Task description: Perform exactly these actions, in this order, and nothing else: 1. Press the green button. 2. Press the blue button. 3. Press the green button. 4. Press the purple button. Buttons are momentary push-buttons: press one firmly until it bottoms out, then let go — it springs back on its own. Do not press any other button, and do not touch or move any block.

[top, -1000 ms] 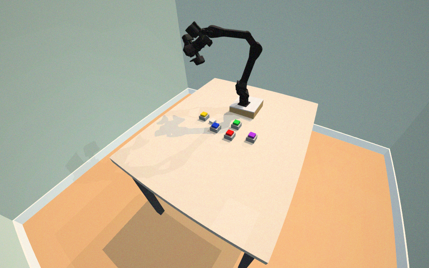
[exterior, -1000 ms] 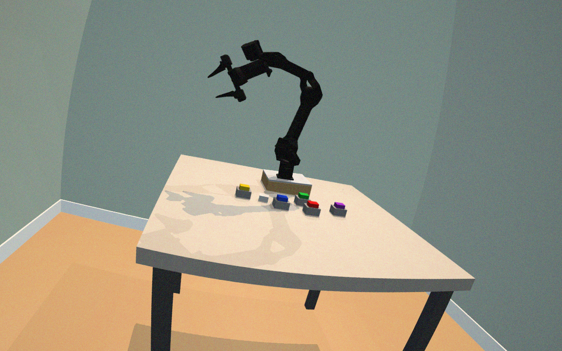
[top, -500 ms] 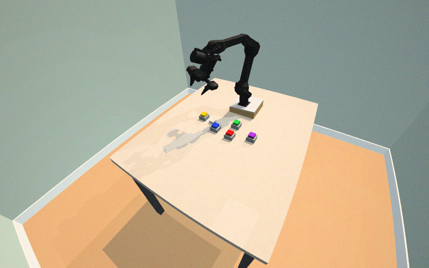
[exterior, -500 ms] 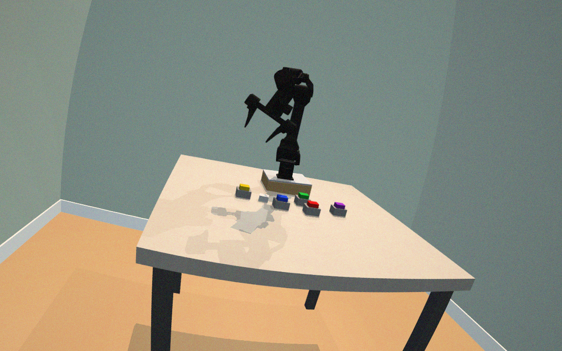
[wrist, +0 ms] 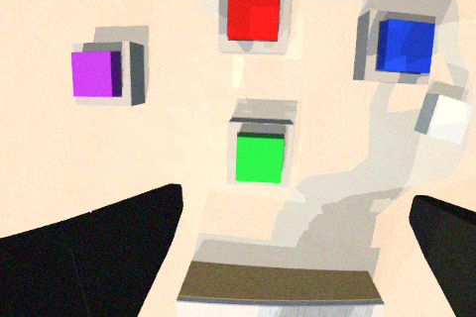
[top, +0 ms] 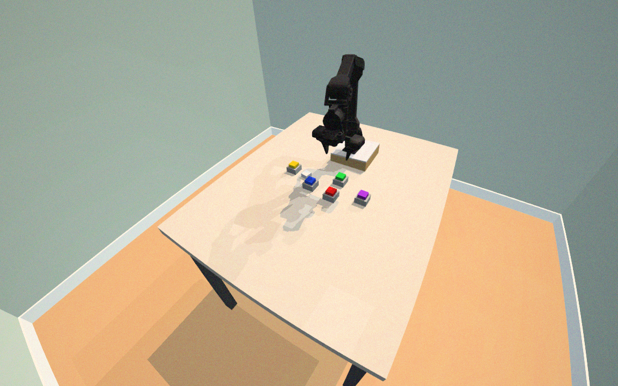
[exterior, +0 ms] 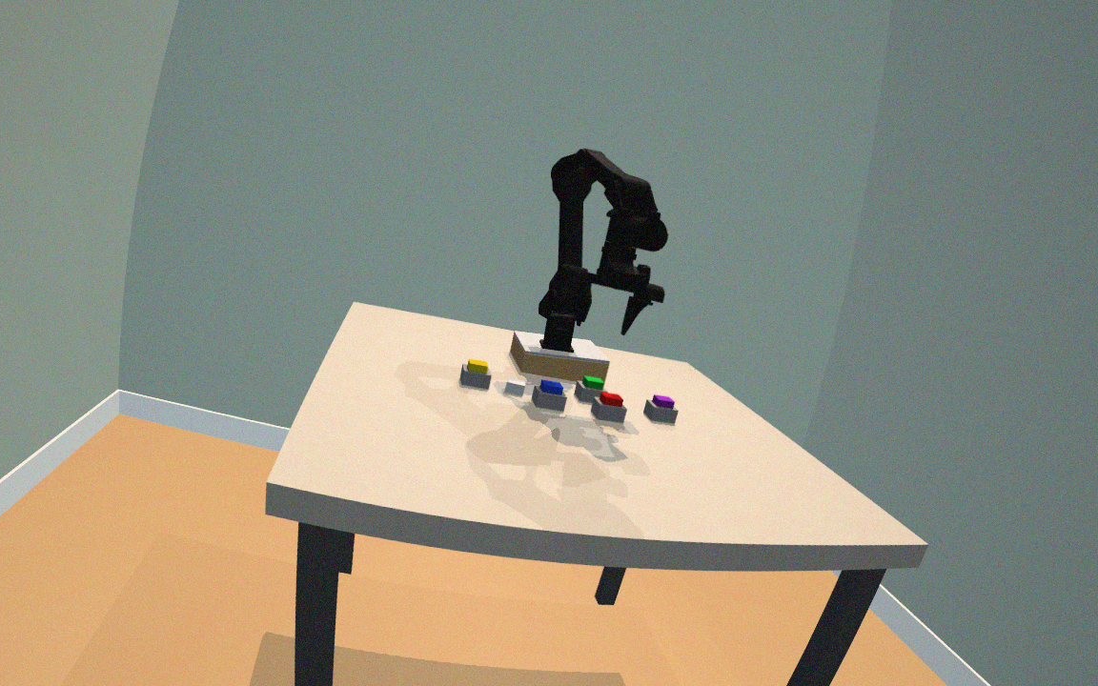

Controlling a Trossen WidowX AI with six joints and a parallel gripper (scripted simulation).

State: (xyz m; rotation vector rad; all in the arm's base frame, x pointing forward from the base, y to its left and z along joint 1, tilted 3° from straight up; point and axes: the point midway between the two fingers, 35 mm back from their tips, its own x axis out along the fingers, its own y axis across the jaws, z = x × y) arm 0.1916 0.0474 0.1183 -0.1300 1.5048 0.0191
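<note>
My gripper tip is 2 cm past the green button, 1 cm to the right of it and 10 cm above it. From my gripper tip the other things lie so: blue button 7 cm ahead, 7 cm to the right, 10 cm below; red button 8 cm ahead, 3 cm to the left, 10 cm below; purple button 3 cm ahead, 14 cm to the left, 10 cm below.
</note>
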